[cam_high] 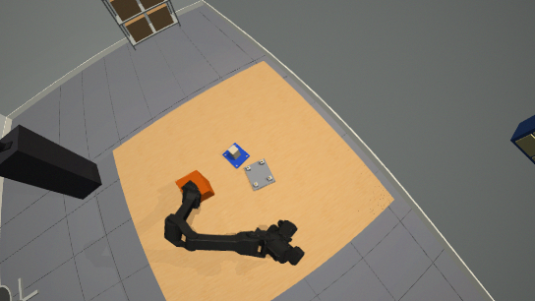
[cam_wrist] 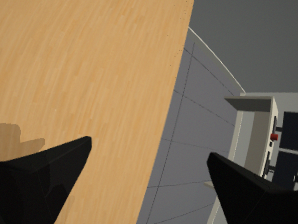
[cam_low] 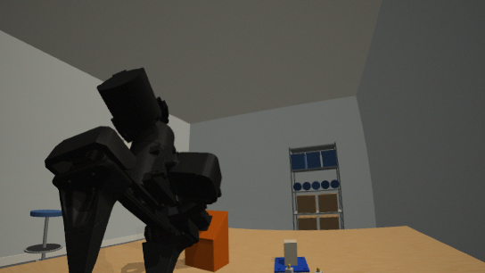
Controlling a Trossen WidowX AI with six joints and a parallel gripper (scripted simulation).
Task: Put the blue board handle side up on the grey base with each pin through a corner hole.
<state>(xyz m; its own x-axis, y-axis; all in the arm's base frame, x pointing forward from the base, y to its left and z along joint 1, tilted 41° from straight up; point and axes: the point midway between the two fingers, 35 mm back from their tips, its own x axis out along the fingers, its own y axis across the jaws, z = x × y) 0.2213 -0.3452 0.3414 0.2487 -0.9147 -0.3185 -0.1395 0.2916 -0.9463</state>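
The blue board is 570 mm to the left of my gripper tip, 150 mm below it and 60 mm ahead of it. Round my gripper tip: grey base 390 mm to the left, 170 mm below, 100 mm ahead.
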